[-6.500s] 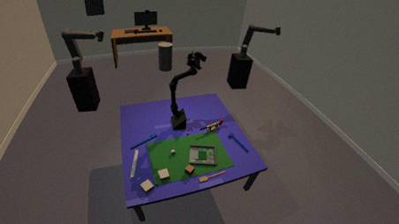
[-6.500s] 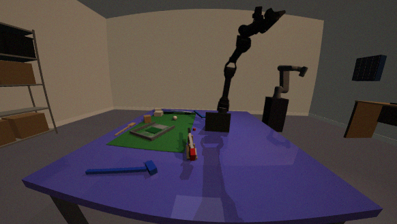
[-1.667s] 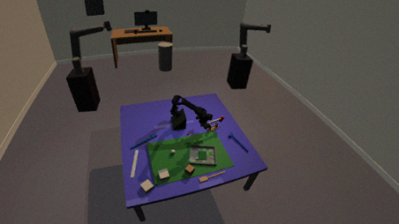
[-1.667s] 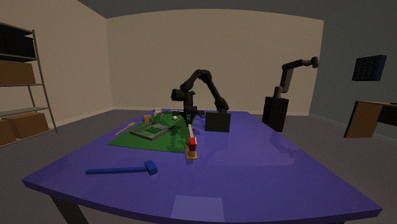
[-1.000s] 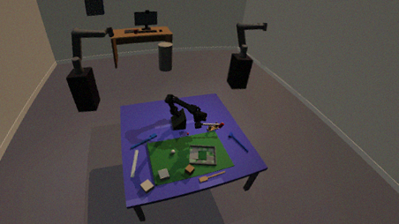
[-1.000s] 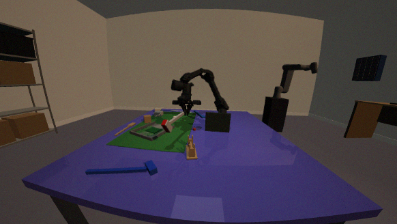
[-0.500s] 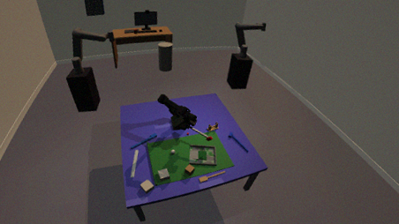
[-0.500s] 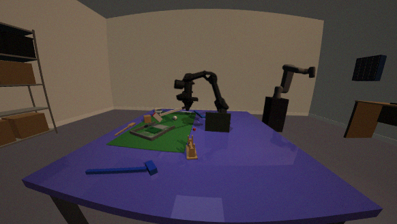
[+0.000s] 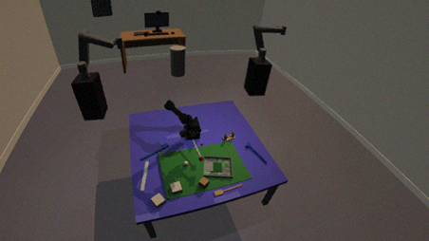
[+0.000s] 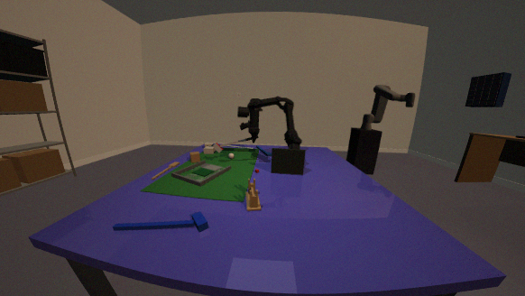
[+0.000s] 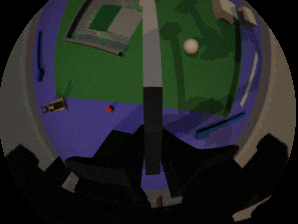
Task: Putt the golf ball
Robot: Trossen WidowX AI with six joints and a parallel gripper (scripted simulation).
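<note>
My gripper tip is 110 mm short of the red putter and 30 mm to the right of it. Also, from my gripper tip: golf ball 180 mm ahead, 120 mm below, 70 mm to the right; then grey frame 240 mm ahead, 220 mm to the left, 140 mm below; then red marker 140 mm below, 120 mm to the left, 50 mm behind.
</note>
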